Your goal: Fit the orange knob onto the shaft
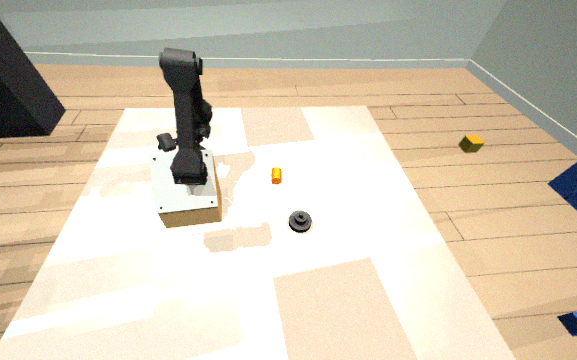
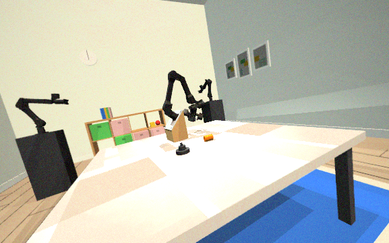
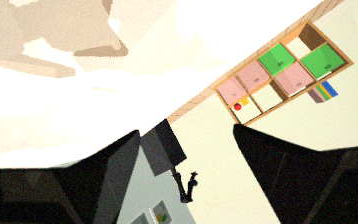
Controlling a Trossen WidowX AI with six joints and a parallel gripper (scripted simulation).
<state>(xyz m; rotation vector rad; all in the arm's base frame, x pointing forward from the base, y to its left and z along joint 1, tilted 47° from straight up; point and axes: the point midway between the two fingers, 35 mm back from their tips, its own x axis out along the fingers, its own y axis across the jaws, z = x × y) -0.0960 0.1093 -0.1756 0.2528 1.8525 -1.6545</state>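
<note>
Right now the orange knob is 40 cm ahead of my gripper tip, 11 cm to the right of it and 10 cm below it. The rest, counted from my gripper tip: dark round pedestal: 46 cm ahead, 33 cm to the right, 9 cm below.
</note>
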